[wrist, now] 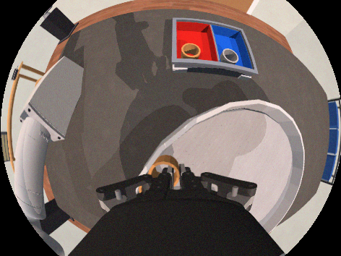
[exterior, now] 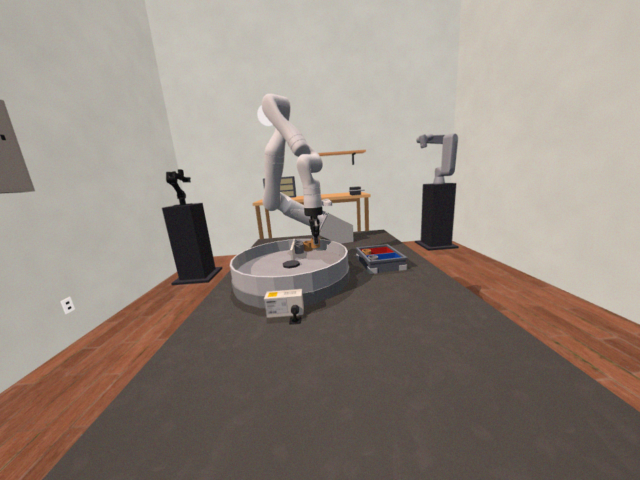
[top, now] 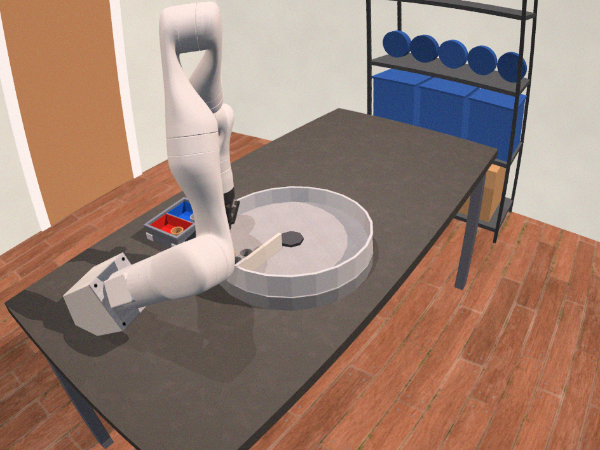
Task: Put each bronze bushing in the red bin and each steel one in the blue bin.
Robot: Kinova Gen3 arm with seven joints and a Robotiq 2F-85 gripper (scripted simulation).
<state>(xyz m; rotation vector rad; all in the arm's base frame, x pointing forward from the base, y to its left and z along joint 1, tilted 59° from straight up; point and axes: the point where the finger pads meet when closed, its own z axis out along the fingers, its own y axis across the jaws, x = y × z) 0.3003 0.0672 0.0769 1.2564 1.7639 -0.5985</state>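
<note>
My gripper is now 260 mm to the right of the grey tray, 80 mm above it and 60 mm short of it. Also, from my hand: turntable 140 mm ahead, 100 mm to the right, 50 mm below.
</note>
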